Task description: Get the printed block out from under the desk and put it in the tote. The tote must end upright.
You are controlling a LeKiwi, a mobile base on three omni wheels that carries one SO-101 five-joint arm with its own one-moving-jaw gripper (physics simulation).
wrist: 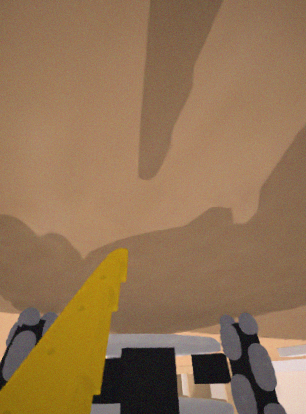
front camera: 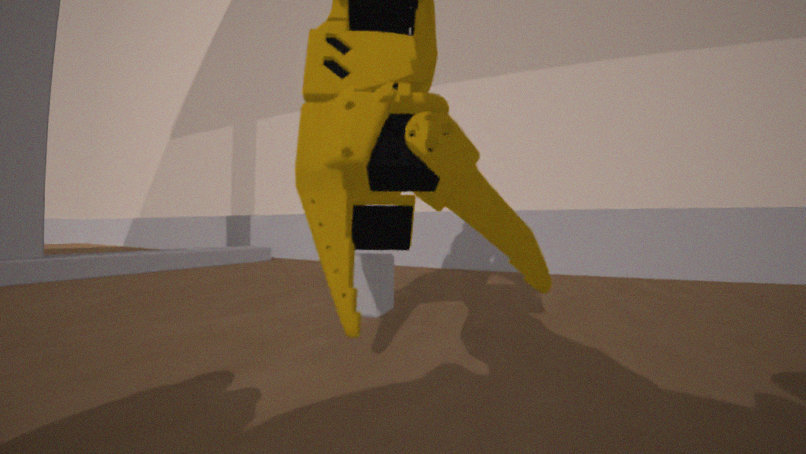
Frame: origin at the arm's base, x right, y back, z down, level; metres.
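Where they show: hand at its tool point: (wrist: 127, 260) (front camera: 359, 324).
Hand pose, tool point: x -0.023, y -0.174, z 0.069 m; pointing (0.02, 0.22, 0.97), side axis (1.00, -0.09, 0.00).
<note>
Each offset is from my tool point to the centre of the thing. "pt": to the spot under its first point.
The printed block @[dy -0.099, dx -0.013, dz +0.000 m] (front camera: 376, 284), pale grey, stands upright on the wooden floor in the front view. The gripper's fixed jaw hides its left edge and the black part above partly overlaps its top. My gripper (front camera: 450, 313) is open and empty, pointing down, with its moving jaw swung out to the right. It is nearer the camera than the block, which shows between the jaws, close beside the fixed jaw. In the wrist view one notched yellow jaw shows, and the block does not show there. The tote does not show in either view.
A grey desk leg @[pt dy -0.141, dx -0.394, dz -0.142 m] (front camera: 21, 129) stands at the left in the front view, with a grey floor bar (front camera: 146, 263) beside it. A grey baseboard (front camera: 648, 242) runs along the pale wall behind. The robot's own wheels (wrist: 262, 367) show low in the wrist view.
</note>
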